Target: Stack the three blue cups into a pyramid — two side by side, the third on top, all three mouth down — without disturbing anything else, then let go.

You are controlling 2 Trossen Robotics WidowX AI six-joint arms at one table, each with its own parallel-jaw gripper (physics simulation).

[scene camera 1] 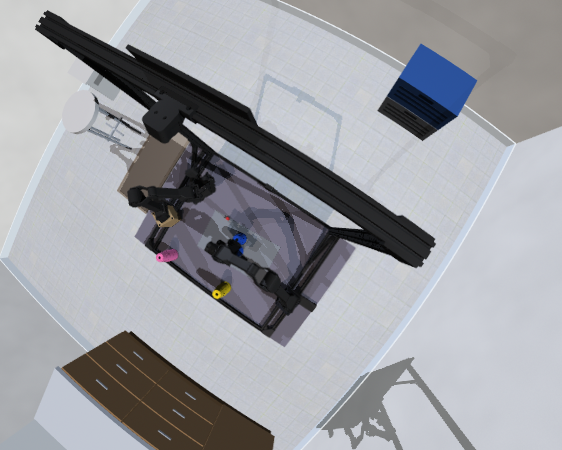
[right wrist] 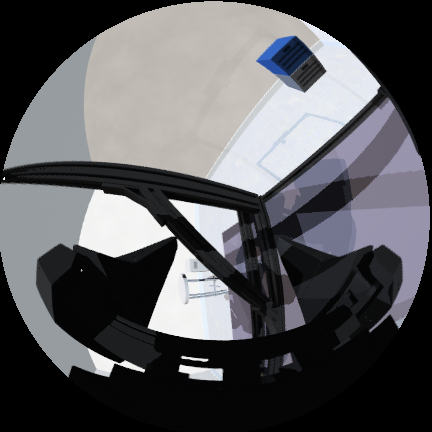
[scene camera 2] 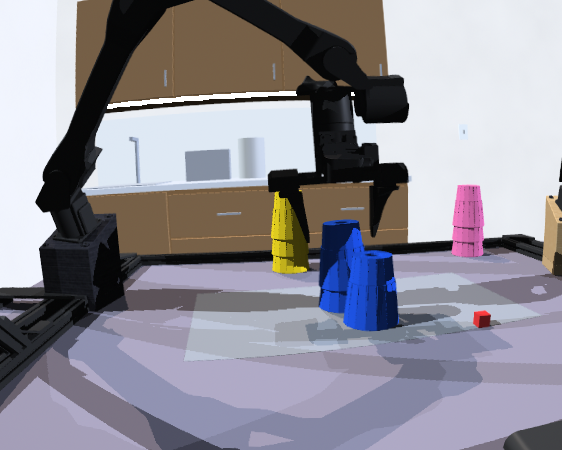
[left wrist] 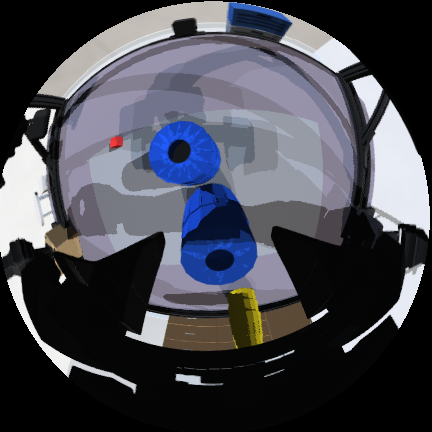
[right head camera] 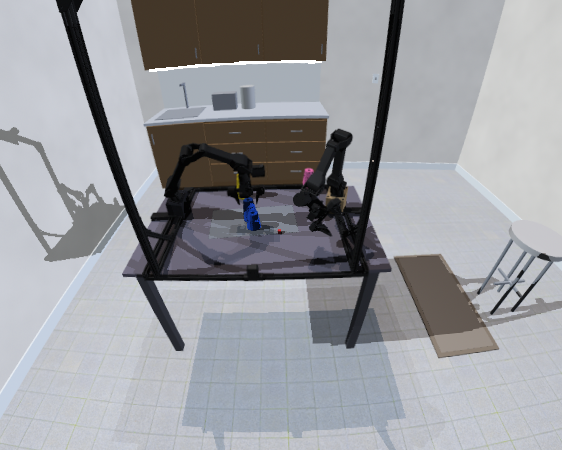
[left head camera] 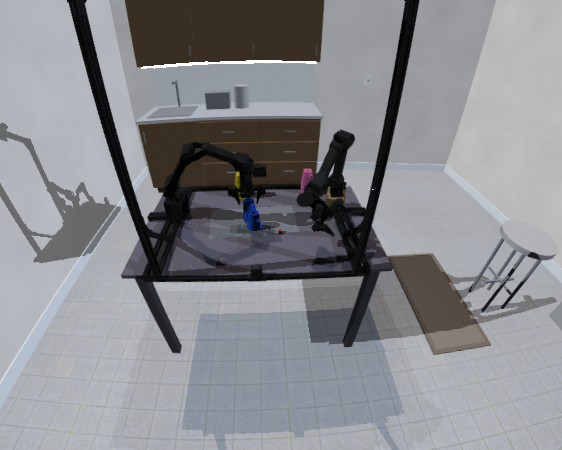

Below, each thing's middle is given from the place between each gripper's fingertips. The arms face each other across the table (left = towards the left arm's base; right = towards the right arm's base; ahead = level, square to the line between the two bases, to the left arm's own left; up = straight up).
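With the pale mat (scene camera 2: 230,325) as the reference, my right hand is 15 cm above it, 29 cm short of it and 38 cm to the right of it.
The pale mat is 10 cm below my left hand, and it is also 2 cm to the right of that hand and 1 cm behind it.
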